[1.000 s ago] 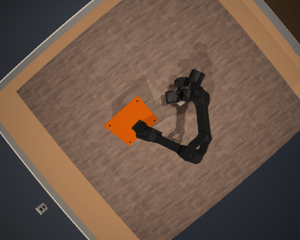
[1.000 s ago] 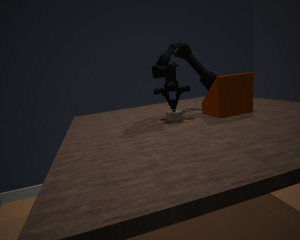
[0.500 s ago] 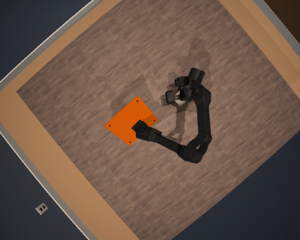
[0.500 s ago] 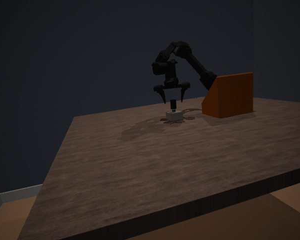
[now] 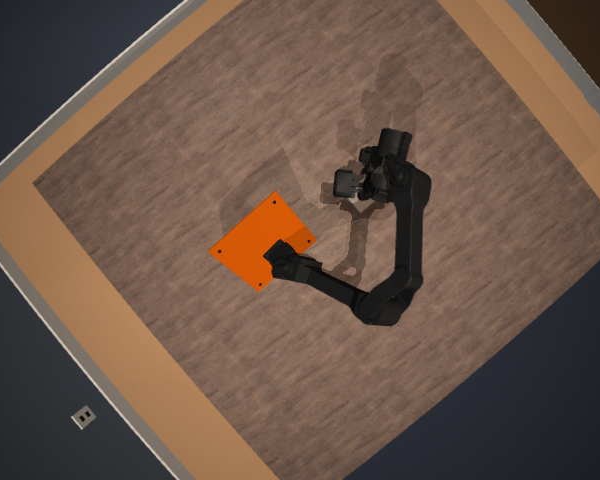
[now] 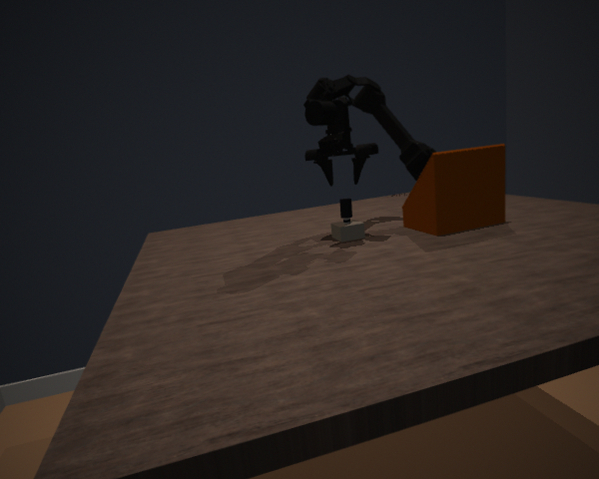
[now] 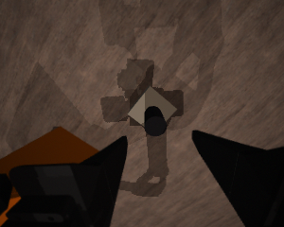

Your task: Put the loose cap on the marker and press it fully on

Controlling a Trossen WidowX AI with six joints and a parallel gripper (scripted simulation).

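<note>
My gripper tip is now 6 cm above the dark cap. The rest, counted from my gripper tip: pale holder block (12 cm below).
</note>
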